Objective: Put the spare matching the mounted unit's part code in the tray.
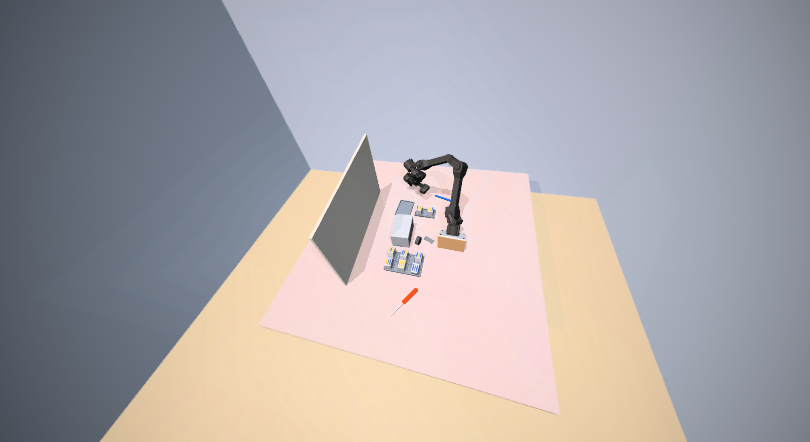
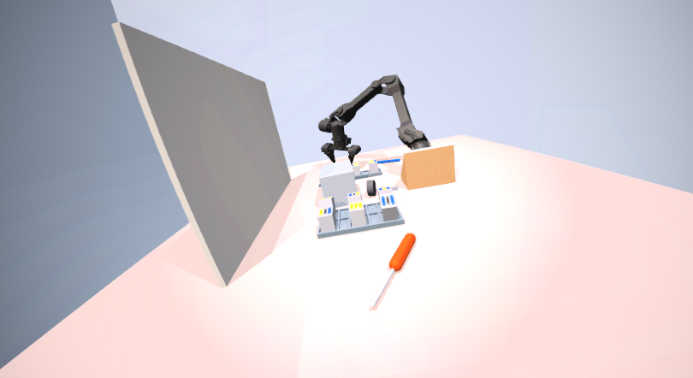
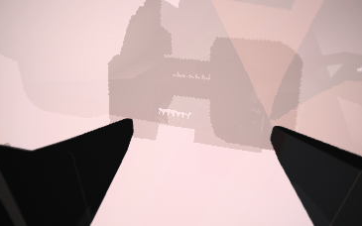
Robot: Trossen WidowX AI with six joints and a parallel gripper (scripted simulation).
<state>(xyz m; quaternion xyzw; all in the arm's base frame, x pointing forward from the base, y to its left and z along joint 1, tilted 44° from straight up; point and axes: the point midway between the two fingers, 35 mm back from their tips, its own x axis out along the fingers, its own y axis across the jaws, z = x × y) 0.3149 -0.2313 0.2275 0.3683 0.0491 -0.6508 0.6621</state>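
Now: gripper tip 18 cm to the right of the grey spare block, 8 cm past it and 2 cm below it. From my gripper tip the other things lie so: grey mounted unit (38 cm to the left, 4 cm behind, 3 cm above); grey tray (17 cm to the left, 3 cm ahead, 1 cm below); rack (18 cm to the left, 11 cm behind, 1 cm below).
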